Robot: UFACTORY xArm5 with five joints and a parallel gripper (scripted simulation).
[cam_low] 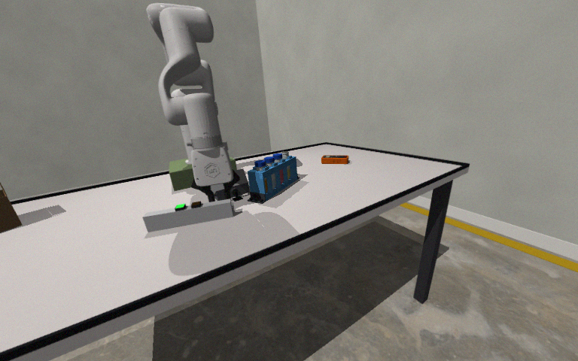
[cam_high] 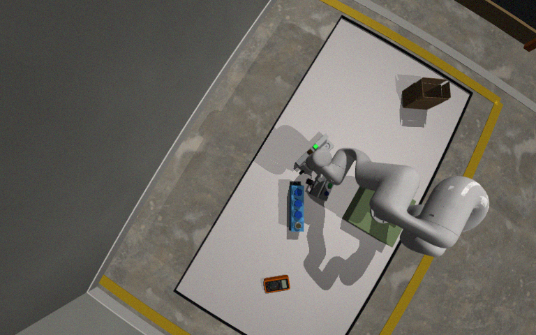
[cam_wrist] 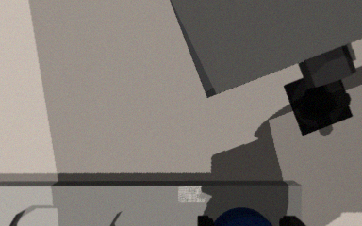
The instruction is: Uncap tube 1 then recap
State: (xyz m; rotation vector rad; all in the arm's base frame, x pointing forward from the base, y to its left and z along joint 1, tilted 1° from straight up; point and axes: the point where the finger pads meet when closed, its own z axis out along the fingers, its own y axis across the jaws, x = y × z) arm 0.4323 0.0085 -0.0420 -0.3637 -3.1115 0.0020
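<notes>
My gripper is now 13 cm past the grey key housing, 5 cm to the right of it and 1 cm below it. Also, from my hand: blue cap (2 cm below); green key (15 cm behind, 3 cm to the left, 3 cm above); blue key (15 cm behind, 7 cm to the left, 3 cm above).
</notes>
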